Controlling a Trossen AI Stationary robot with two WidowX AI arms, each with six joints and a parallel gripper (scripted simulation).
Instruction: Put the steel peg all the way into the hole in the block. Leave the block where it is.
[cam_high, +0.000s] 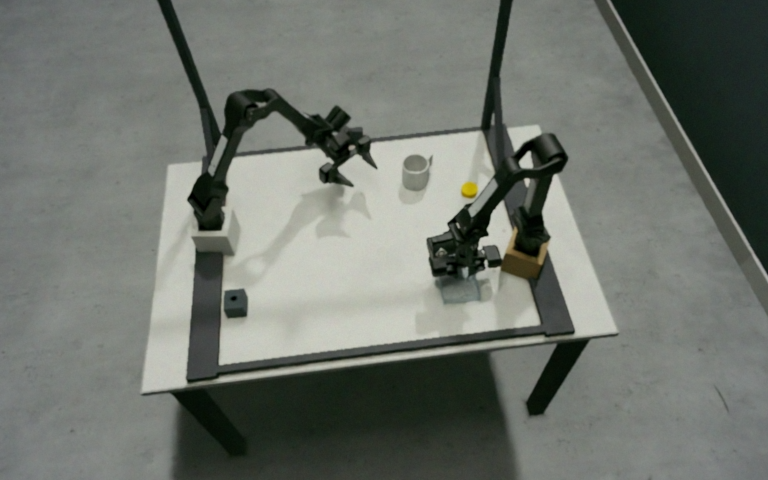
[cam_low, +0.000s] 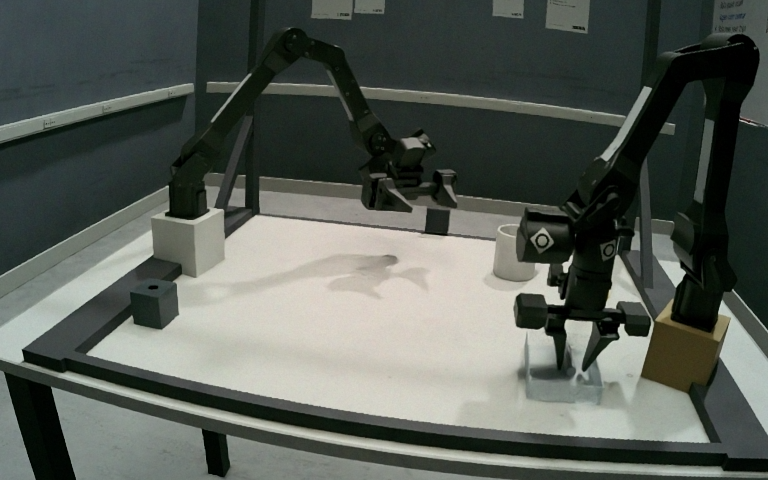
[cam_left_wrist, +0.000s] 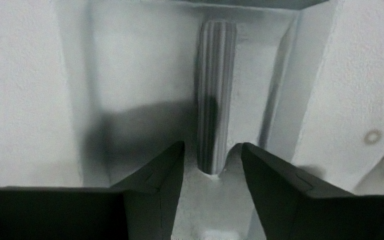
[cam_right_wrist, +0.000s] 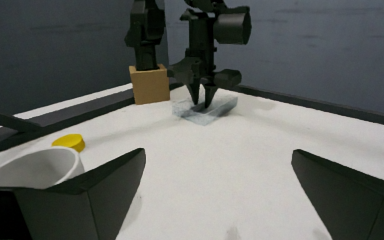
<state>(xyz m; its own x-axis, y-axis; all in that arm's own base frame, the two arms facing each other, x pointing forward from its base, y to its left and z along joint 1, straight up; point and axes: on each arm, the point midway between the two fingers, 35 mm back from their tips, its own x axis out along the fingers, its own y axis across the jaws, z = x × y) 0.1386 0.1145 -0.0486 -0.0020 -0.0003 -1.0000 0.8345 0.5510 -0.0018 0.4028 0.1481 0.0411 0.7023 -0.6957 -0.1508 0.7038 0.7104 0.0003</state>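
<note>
My left gripper is now 1 cm to the left of the clear box and 3 cm above it. Round my left hand: white mug (34 cm behind, 15 cm to the right); steel peg (3 cm behind, 1 cm to the right, 3 cm below); dark block (15 cm ahead, 60 cm to the right).
</note>
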